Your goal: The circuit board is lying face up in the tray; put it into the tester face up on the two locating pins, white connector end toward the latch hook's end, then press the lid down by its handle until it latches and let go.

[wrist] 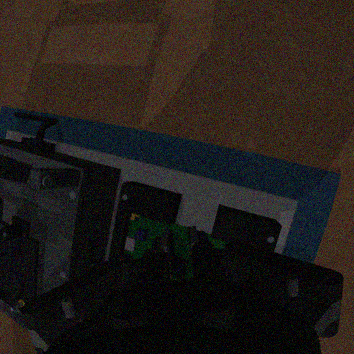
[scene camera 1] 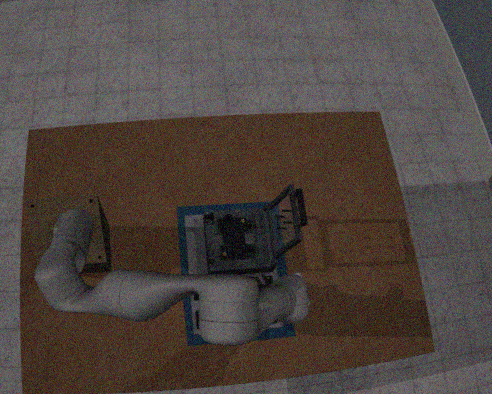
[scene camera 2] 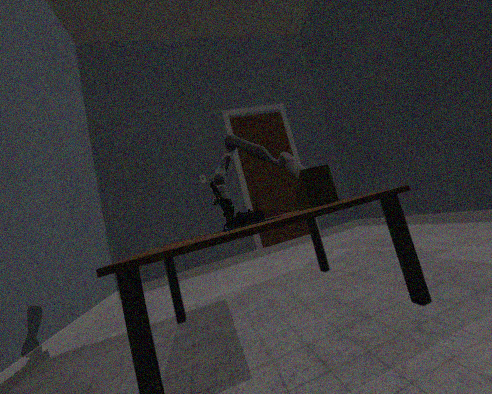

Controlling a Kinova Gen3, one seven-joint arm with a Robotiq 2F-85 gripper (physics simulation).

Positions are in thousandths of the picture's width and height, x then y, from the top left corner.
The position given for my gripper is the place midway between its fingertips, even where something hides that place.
In view: my gripper (wrist: 510, 674), a green circuit board (wrist: 397, 662) and a lid (scene camera 1: 576, 555).
Scene camera 1 does not show the green circuit board, which is hidden by my arm.
